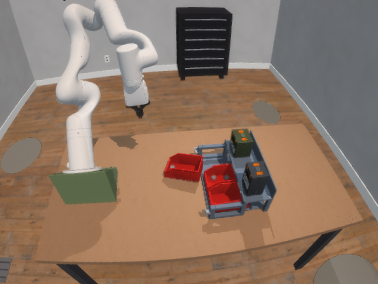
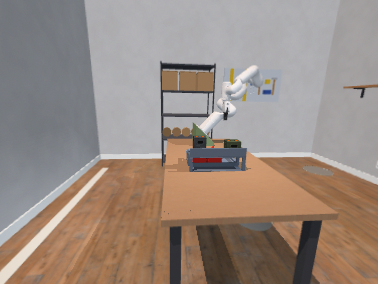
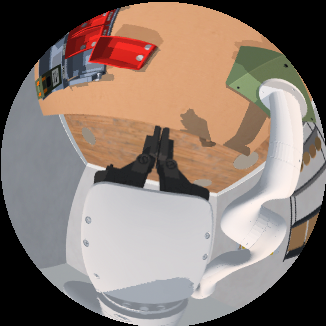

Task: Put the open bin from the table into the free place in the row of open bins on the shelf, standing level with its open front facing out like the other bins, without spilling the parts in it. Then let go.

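The loose red open bin (image 1: pixel 184 168) (image 3: pixel 120 52) stands on the table beside the shelf, near the free place; whether it touches the shelf is unclear. Small grey parts show in it, at the end away from the shelf. The blue-grey shelf (image 1: pixel 226 210) (image 2: pixel 217 152) holds two red bins side by side, the farther one (image 1: pixel 220 175) with grey parts and the nearer one (image 1: pixel 224 195). The free place is at the row's far end, by the green box. My gripper (image 1: pixel 140 115) (image 2: pixel 225 116) (image 3: pixel 159 134) is shut and empty, high above and well away from the loose bin, towards the table's far edge.
A green box (image 1: pixel 242 144) (image 2: pixel 232 143) (image 3: pixel 50 83) and a black box (image 1: pixel 256 179) (image 2: pixel 199 142) stand on top of the shelf. A green slanted panel (image 1: pixel 89 187) stands by the arm's base. A black drawer cabinet (image 1: pixel 204 45) stands on the floor beyond the table.
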